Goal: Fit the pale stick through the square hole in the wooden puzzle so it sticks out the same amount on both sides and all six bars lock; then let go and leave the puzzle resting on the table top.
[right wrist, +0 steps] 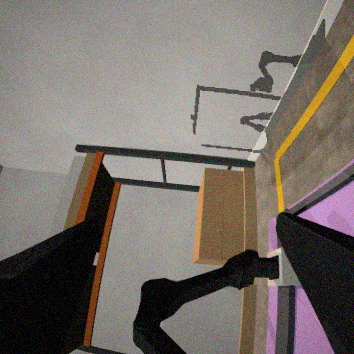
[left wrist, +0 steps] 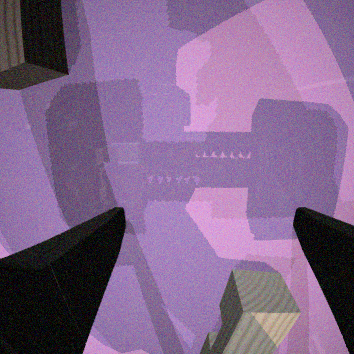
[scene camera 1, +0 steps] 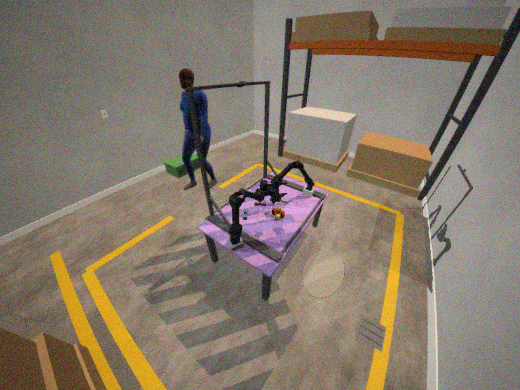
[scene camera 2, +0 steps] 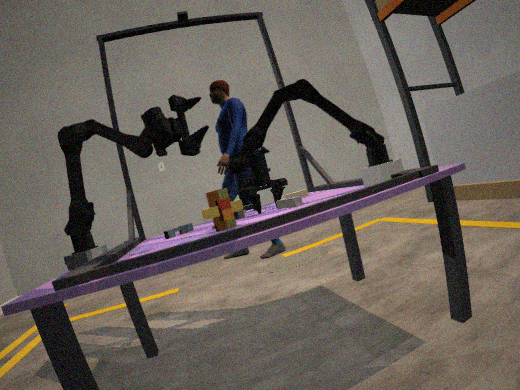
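Where they show: left gripper, fingertip midpoint: [left wrist: 211, 217] [scene camera 1: 273, 201] [scene camera 2: 269, 210]; right gripper, fingertip midpoint: [right wrist: 189, 225] [scene camera 1: 287, 188] [scene camera 2: 203, 111]; left arm's base, origin of the base link: [right wrist: 273, 267] [scene camera 1: 309, 188]; right arm's base, origin of the base link: [scene camera 1: 235, 240] [scene camera 2: 85, 250].
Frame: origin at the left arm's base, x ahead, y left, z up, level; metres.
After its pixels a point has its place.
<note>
The wooden puzzle [scene camera 1: 278, 213] [scene camera 2: 225, 207], with brown, yellow and red bars, stands upright at the near side of the table. Whether its square hole is free cannot be made out. A pale stick [scene camera 2: 296, 194] {x 0.138, y -0.402, z -0.042 m} lies by a grey block to the right of my left gripper [scene camera 2: 268, 201] {x 0.333, y -0.242, z -0.059 m} [left wrist: 209, 214] {x 0.333, y -0.242, z -0.059 m}. A wooden bar end [left wrist: 262, 295] {x 0.299, y -0.219, z -0.042 m}, likely the stick's, shows low in the left wrist view, clear of both fingers. My left gripper is open, low over the table behind and right of the puzzle. My right gripper [scene camera 1: 285, 198] {x 0.509, y -0.042, z 0.272 m} [scene camera 2: 203, 113] {x 0.509, y -0.042, z 0.272 m} [right wrist: 189, 225] {x 0.509, y -0.042, z 0.272 m} is open and empty, high above the table.
The purple table [scene camera 1: 260, 235] {x 0.785, y -0.113, z -0.060 m} carries a grey block [scene camera 2: 289, 202] {x 0.295, y -0.135, z -0.044 m} by the stick and small grey blocks [scene camera 2: 179, 230] {x 0.654, y -0.344, z -0.045 m} left of the puzzle. Part of another wooden piece [left wrist: 10, 40] {x 0.423, y -0.289, z -0.032 m} shows at upper left in the left wrist view. A person [scene camera 1: 197, 115] [scene camera 2: 232, 125] stands behind the table.
</note>
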